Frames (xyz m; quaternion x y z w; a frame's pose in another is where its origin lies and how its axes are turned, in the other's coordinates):
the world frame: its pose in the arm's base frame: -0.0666 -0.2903 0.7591 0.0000 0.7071 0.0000 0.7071
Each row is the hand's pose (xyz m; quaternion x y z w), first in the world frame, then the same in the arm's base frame.
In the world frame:
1: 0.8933 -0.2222 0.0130 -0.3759 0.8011 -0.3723 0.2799
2: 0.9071 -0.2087 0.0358 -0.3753 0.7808 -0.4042 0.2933
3: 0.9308 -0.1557 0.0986 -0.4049 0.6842 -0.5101 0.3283
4: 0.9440 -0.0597 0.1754 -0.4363 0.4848 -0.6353 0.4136
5: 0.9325 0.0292 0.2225 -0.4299 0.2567 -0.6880 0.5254
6: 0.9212 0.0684 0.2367 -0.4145 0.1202 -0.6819 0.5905
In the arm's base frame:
1: -0.0536 -0.5125 -0.1342 0.5291 -0.7644 -0.0025 0.3685
2: -0.0308 -0.4990 -0.1480 0.5512 -0.7595 0.0204 0.3447
3: 0.0320 -0.4460 -0.1717 0.6470 -0.7159 0.0744 0.2517
4: 0.1088 -0.3500 -0.1849 0.7577 -0.6352 0.1407 0.0503
5: 0.1559 -0.2611 -0.1734 -0.7904 0.5530 -0.1825 0.1900
6: 0.1701 -0.2219 -0.1621 -0.7753 0.5026 -0.1891 0.3326

